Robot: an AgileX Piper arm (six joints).
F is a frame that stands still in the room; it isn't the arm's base.
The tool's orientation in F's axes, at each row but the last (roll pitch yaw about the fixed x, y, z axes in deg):
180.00 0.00 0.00
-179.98 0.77 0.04
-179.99 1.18 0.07
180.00 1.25 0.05
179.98 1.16 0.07
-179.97 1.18 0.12
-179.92 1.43 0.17
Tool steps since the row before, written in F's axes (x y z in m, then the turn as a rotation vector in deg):
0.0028 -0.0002 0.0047 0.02 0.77 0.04
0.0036 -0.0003 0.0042 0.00 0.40 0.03
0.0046 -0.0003 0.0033 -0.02 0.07 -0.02
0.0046 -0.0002 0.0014 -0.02 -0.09 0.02
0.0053 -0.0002 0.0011 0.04 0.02 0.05
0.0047 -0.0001 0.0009 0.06 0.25 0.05
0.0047 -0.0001 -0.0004 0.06 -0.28 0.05
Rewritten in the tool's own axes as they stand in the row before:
0.0028 0.0002 -0.0047 0.02 -0.77 -0.04
0.0035 0.0003 -0.0042 0.00 -0.40 -0.03
0.0045 0.0003 -0.0034 -0.02 -0.07 0.02
0.0046 0.0002 -0.0015 -0.02 0.09 -0.02
0.0053 0.0002 -0.0012 0.04 -0.02 -0.05
0.0047 0.0001 -0.0010 0.06 -0.25 -0.05
0.0047 0.0001 0.0003 0.06 0.28 -0.05

